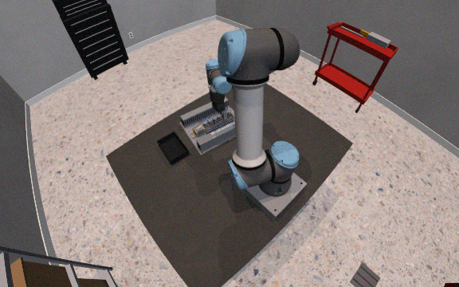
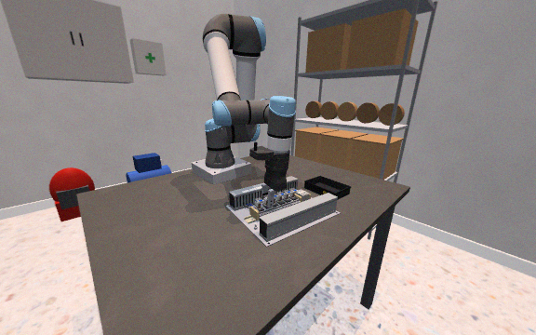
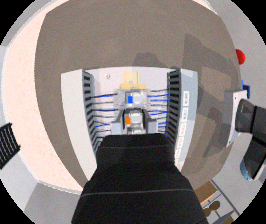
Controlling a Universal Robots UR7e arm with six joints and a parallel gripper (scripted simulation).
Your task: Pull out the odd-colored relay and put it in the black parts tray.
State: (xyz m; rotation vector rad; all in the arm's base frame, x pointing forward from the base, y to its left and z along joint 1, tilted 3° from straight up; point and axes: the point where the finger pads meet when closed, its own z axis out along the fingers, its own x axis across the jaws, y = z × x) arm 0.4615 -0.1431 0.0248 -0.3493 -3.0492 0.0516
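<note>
Now: hand 10 mm above the relay. Also, from my hand: black parts tray 330 mm to the left, 50 mm below, 50 mm ahead; relay panel 70 mm to the left, 30 mm below, 10 mm ahead.
</note>
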